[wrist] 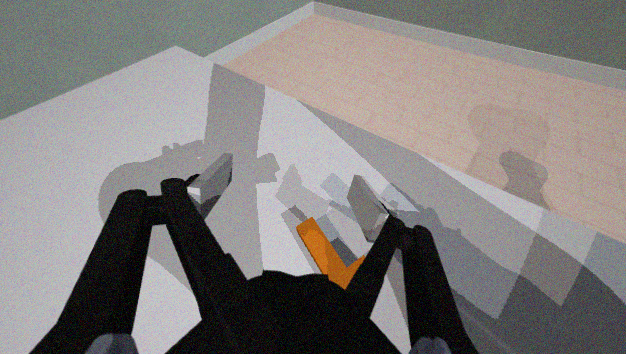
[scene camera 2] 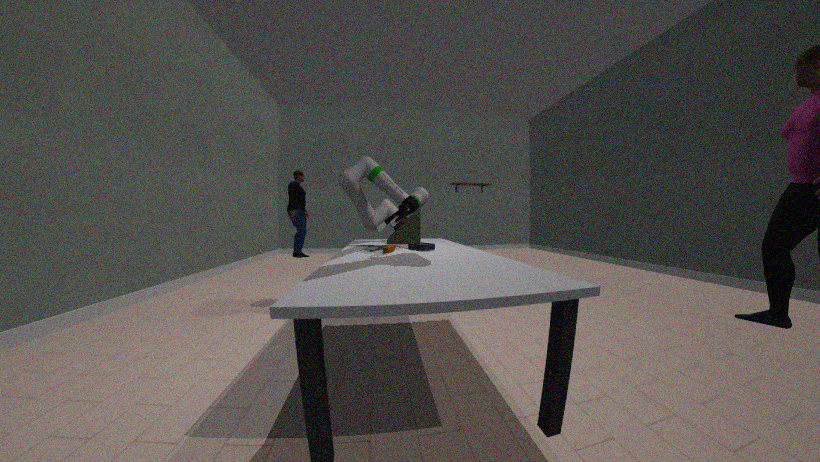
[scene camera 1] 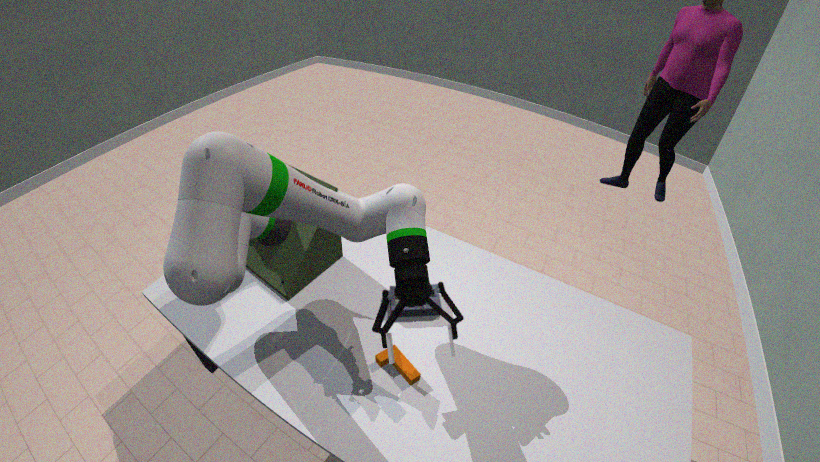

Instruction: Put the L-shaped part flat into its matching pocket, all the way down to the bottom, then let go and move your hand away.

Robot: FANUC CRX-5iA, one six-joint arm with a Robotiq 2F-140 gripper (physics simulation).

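Observation:
The orange L-shaped part lies flat on the table, outside the pocket block. The grey pocket block stands on the table behind the gripper in scene camera 1, mostly hidden; its pocket cannot be made out, and the block does not show in the wrist view. My gripper is wide open and empty, above the table. In scene camera 1 one finger overlaps the part; in the wrist view the part shows below the fingers, its short arm partly hidden by the right finger linkage.
The white table carries the arm's green pedestal. Arm shadows cross the table. A person in pink and a person in a dark top stand on the floor away from it.

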